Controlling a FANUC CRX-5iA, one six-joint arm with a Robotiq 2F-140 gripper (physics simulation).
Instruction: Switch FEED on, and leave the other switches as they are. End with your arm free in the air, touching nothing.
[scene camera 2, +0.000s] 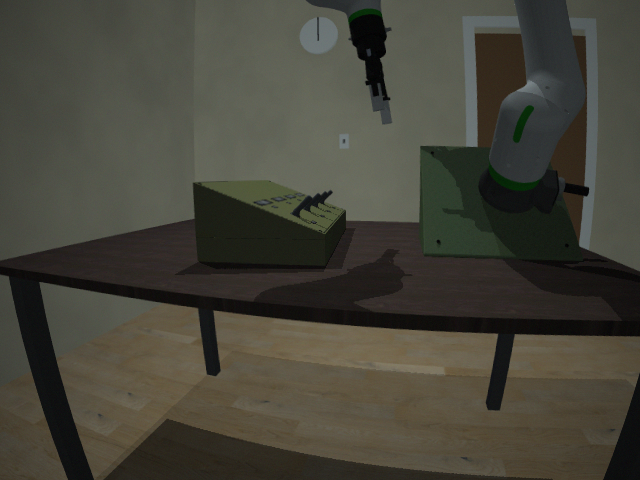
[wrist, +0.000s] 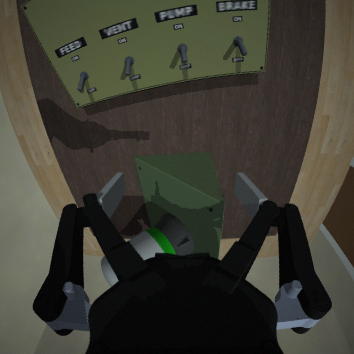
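Seen in the pictures: gripper, fingertip midpoint: (scene camera 2: 383, 117) (wrist: 179, 182); arm's base, link origin: (scene camera 2: 508, 189) (wrist: 177, 232).
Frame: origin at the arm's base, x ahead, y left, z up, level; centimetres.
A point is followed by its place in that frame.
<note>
An olive sloped switch panel (scene camera 2: 258, 237) @[x 47.9, y 33.8, z -8.9 cm] (wrist: 150, 55) @[x 48.0, y 9.1, z -5.4 cm] stands on the table. In the wrist view it bears four levers: the FEED switch (wrist: 83, 81) @[x 42.7, y 24.6, z -3.3 cm] at the left, then the VENT switch (wrist: 129, 66) @[x 45.4, y 13.0, z -2.8 cm], the PUMP switch (wrist: 183, 53) @[x 48.2, y 1.8, z -2.5 cm] and the BRAKE switch (wrist: 240, 46) @[x 50.9, y -9.4, z -2.6 cm]. All four levers lean towards their lower labels, away from the ON labels; the small lower labels are blurred. In the scene view the levers overlap. My gripper (scene camera 2: 382, 110) @[x 31.2, y 0.6, z 17.8 cm] (wrist: 179, 182) @[x 31.2, y 0.6, z 17.8 cm] is open and empty, high in the air, above and to the right of the panel in the scene view, touching nothing.
A green sloped block (scene camera 2: 449, 232) @[x 14.0, y 11.7, z -9.5 cm] (wrist: 200, 195) @[x 21.1, y -4.0, z 7.0 cm] stands at the right of the dark table (scene camera 2: 170, 289) @[x 52.4, y 52.7, z -14.1 cm] (wrist: 280, 125) @[x 33.8, y -29.1, z -14.1 cm], by my arm's lower part (scene camera 2: 527, 129) @[x -0.3, y 20.0, z 11.6 cm] (wrist: 145, 247) @[x 5.1, y 8.0, z 10.1 cm]. Behind are a wall with a clock (scene camera 2: 318, 43) and a brown door (scene camera 2: 501, 67).
</note>
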